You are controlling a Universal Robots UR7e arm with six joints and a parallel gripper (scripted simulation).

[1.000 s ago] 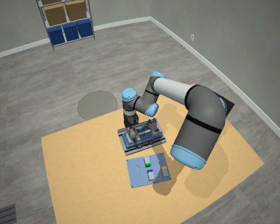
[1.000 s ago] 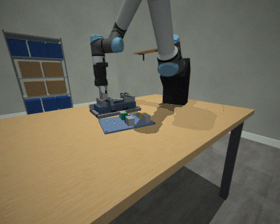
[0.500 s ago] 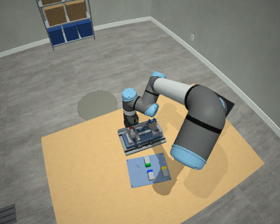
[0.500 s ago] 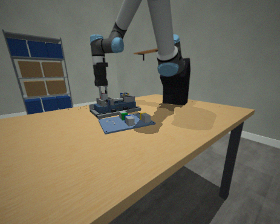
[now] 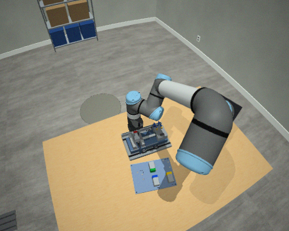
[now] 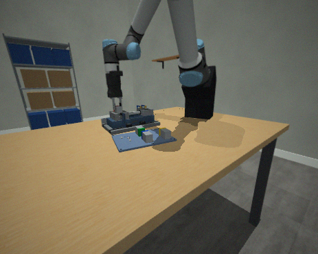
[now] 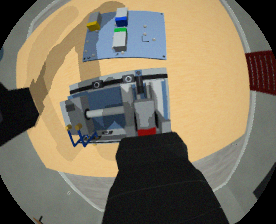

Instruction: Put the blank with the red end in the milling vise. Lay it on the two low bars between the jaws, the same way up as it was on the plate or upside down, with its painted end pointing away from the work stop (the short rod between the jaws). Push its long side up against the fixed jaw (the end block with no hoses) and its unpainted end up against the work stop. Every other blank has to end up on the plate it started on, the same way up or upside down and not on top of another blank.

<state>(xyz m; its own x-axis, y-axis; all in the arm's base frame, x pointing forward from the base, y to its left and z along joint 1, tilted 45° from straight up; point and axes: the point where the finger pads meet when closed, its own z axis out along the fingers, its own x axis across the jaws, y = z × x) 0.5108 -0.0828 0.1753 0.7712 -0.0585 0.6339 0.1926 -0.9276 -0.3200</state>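
Right now my hand is 2 cm above the red-ended blank. Round my hand: green-ended blank (8 cm behind, 18 cm to the left, 10 cm below); milling vise (7 cm behind, 1 cm to the right, 9 cm below); plate (8 cm behind, 23 cm to the left, 12 cm below).
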